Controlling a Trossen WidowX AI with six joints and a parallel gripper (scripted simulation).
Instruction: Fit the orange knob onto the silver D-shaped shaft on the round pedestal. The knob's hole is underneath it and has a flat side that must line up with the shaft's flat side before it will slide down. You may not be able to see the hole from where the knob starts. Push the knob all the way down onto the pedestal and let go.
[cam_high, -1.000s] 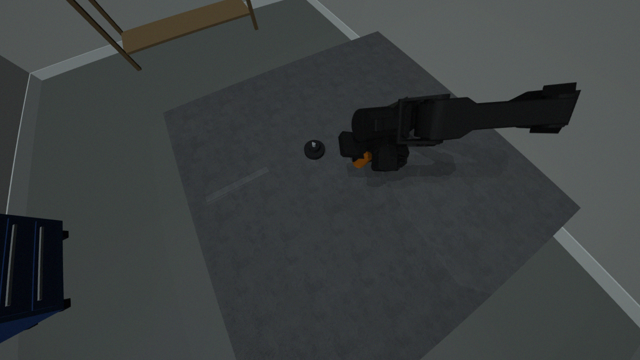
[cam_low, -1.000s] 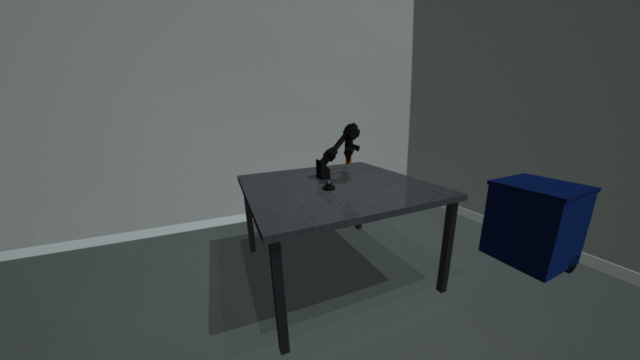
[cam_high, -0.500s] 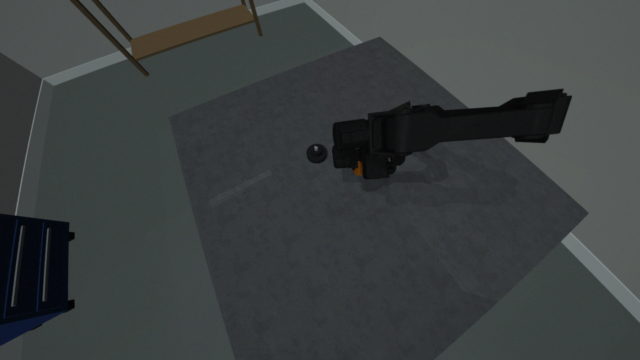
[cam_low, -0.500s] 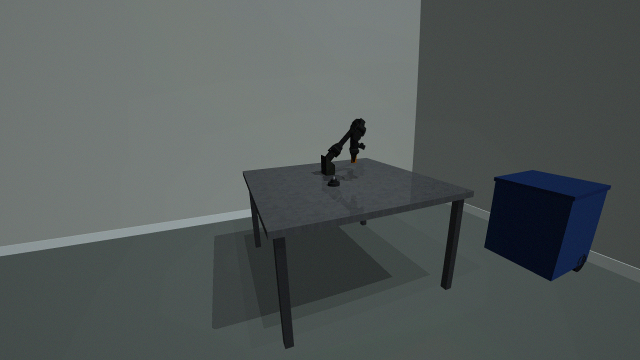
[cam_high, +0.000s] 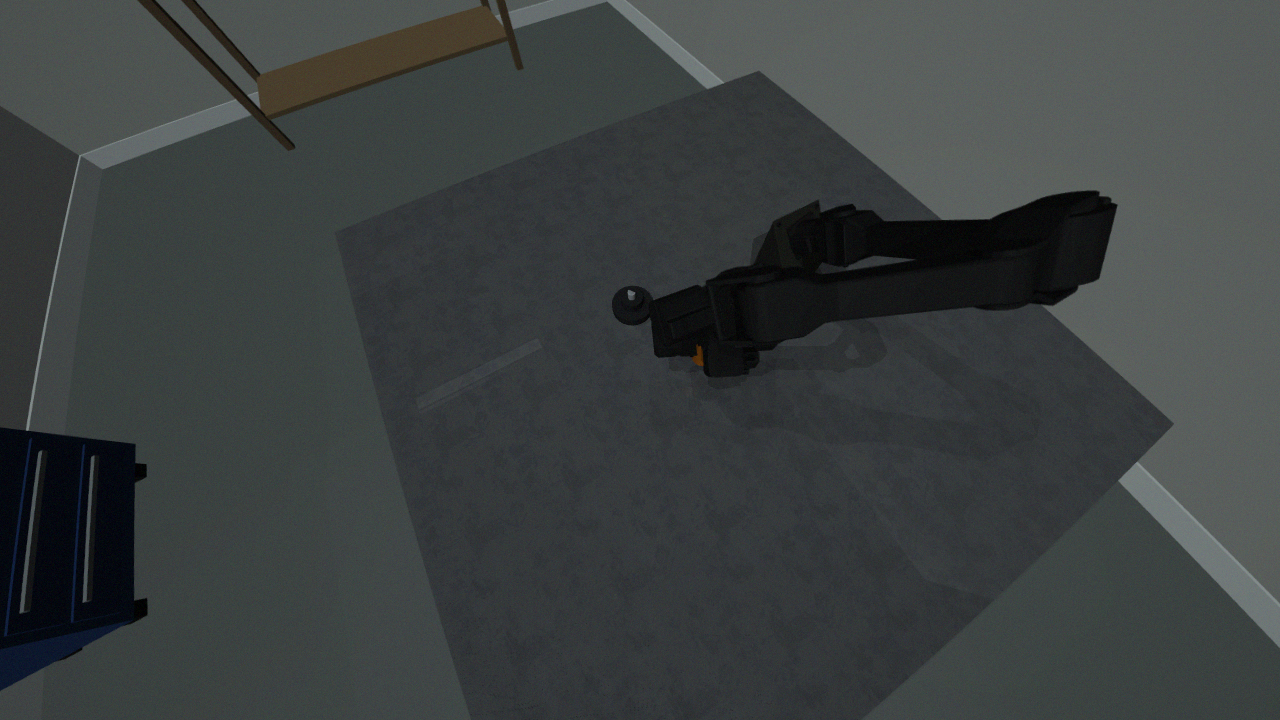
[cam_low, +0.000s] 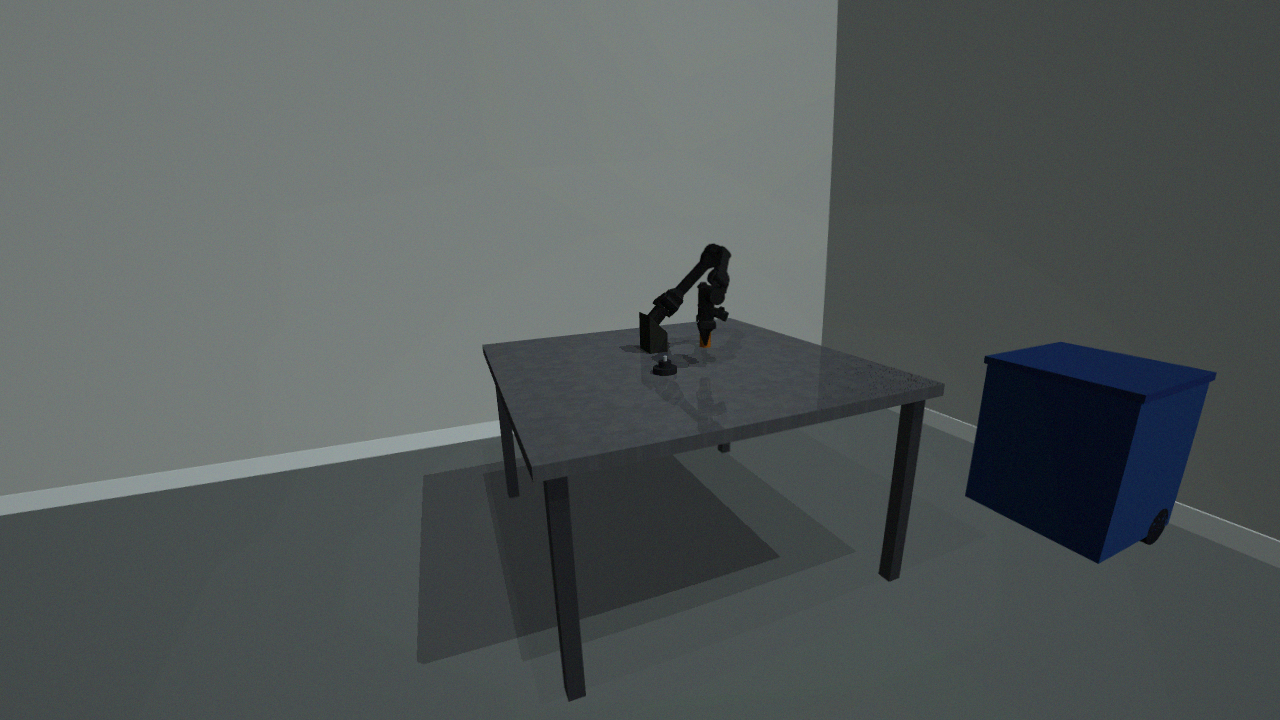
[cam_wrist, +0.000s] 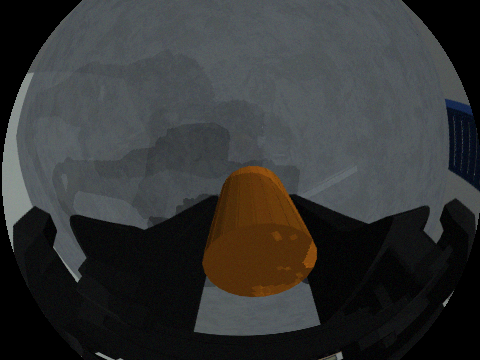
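The pedestal is 19 cm to the right of my gripper tip, 4 cm below it and 2 cm ahead of it. Also, from my gripper tip: orange knob (3 cm above).
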